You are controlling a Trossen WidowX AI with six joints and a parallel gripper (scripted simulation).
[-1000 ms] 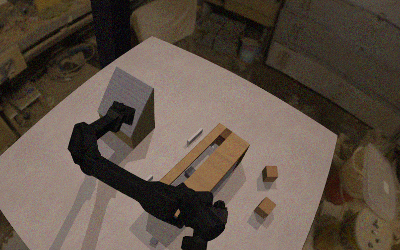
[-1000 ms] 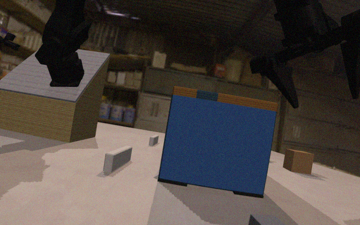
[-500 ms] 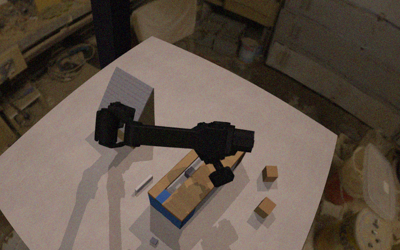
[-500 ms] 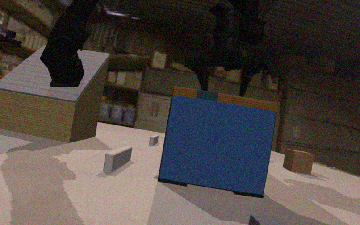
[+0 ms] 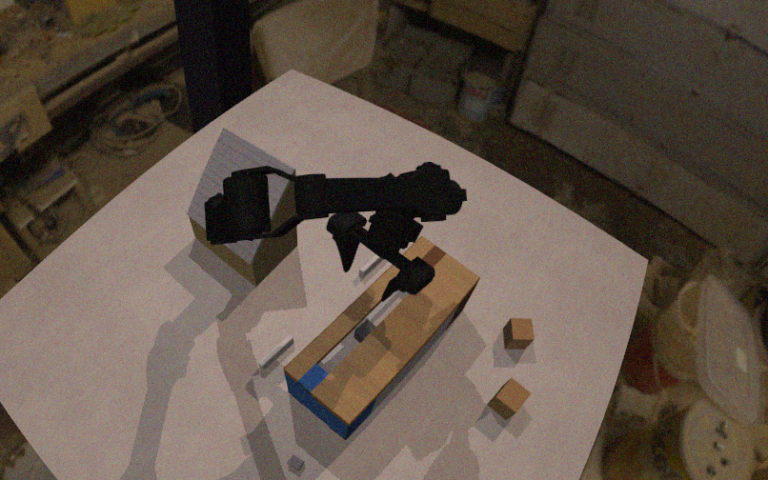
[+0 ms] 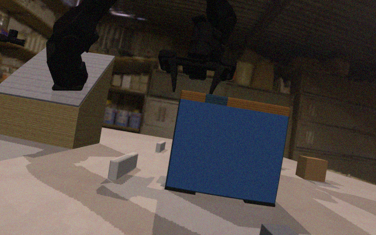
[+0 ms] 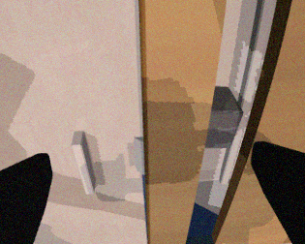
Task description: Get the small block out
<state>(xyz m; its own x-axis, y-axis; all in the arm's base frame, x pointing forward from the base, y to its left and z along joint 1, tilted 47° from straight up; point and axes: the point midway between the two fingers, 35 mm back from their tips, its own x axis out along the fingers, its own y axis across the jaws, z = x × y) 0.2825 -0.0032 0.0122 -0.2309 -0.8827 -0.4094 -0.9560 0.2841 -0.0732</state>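
The box is 10 cm below my gripper tip, 3 cm ahead of it and 2 cm to the right of it. Round my gripper tip: grey block: 7 cm below, 5 cm to the right, 4 cm ahead.
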